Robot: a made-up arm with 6 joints. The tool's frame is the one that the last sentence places. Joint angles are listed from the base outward.
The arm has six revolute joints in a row. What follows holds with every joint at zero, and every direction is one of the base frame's. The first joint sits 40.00 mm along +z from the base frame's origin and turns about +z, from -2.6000 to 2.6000 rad. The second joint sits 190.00 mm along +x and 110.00 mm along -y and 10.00 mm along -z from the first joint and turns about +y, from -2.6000 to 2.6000 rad. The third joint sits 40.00 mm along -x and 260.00 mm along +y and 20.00 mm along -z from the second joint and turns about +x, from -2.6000 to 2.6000 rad. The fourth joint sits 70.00 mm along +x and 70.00 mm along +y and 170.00 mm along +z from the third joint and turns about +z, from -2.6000 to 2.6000 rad. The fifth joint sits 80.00 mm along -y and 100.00 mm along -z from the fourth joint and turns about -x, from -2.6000 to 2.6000 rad. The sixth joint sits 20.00 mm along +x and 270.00 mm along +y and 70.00 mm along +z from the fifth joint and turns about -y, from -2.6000 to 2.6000 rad. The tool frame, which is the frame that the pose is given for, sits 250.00 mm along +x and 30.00 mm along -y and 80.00 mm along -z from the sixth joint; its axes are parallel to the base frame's.
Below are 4 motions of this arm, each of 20 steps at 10 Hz.
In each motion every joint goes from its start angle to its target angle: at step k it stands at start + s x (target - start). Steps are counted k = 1, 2, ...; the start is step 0. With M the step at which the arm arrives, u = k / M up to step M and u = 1 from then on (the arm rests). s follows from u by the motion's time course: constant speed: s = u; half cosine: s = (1 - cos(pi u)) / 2; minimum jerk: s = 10 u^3 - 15 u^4 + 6 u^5.
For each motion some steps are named. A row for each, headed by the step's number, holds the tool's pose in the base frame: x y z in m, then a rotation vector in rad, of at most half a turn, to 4 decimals.
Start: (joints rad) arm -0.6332 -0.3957 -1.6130 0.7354 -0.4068 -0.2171
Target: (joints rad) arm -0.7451 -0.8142 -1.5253 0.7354 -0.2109 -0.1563
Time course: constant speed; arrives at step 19
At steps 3, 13, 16, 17, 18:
3: 0.5068 -0.0814 -0.2658 -1.0394 0.8124 -0.5317
13: 0.5452 -0.1512 -0.1982 -1.1658 0.6379 -0.6733
16: 0.5532 -0.1709 -0.1754 -1.2065 0.5874 -0.7167
17: 0.5555 -0.1773 -0.1676 -1.2203 0.5707 -0.7313
18: 0.5576 -0.1837 -0.1596 -1.2343 0.5542 -0.7459

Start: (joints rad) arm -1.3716 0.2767 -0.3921 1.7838 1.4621 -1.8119
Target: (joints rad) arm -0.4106 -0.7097 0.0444 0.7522 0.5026 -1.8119
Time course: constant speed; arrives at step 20
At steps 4, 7, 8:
4: 0.1783 -0.3158 -0.1856 -1.3419 1.5162 -0.7038
7: 0.2019 -0.2653 -0.1725 -1.2729 1.4762 -0.7911
8: 0.2104 -0.2459 -0.1710 -1.2403 1.4544 -0.8124

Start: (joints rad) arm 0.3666 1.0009 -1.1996 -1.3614 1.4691 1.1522
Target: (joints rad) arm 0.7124 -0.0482 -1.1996 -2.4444 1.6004 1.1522
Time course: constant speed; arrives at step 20
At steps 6, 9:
6: 0.3670 0.1353 -0.0536 -2.8001 -0.4377 0.3045
9: 0.3537 0.1347 0.0175 -2.7460 -0.4806 -0.1205

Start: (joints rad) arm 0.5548 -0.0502 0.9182 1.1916 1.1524 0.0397
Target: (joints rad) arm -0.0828 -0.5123 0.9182 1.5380 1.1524 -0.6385
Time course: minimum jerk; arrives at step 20
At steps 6, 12, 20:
6: 0.0588 0.5511 0.1790 -0.0073 -1.1965 1.0153
12: 0.2334 0.4991 0.1535 -0.3874 -1.2090 0.6994
20: 0.3353 0.4339 0.1415 -0.6230 -1.1768 0.4807

